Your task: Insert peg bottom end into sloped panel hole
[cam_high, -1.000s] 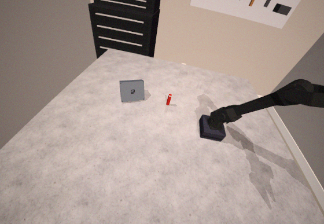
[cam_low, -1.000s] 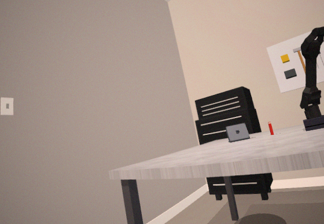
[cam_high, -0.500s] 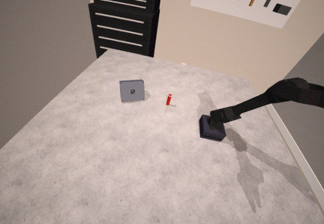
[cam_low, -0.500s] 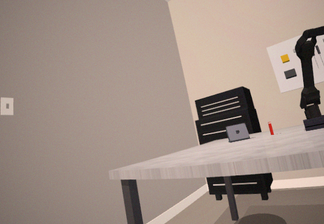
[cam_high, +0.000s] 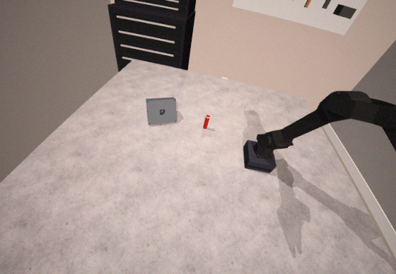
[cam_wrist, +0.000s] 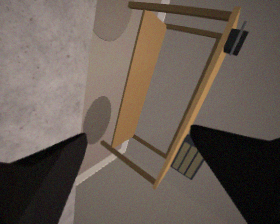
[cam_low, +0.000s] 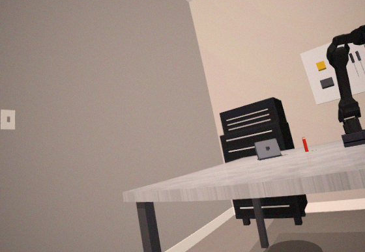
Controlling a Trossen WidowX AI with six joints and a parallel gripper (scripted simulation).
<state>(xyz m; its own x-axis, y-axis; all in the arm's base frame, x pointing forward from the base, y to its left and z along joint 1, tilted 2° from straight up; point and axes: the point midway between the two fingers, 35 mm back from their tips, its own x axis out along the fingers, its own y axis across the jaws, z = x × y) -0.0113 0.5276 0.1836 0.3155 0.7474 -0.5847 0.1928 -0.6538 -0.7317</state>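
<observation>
The red peg lies 720 mm to the right of my gripper tip, 210 mm ahead of it and 160 mm below it. The rest, counted from my gripper tip: grey sloped panel (760 mm to the right, 420 mm ahead, 170 mm below).
</observation>
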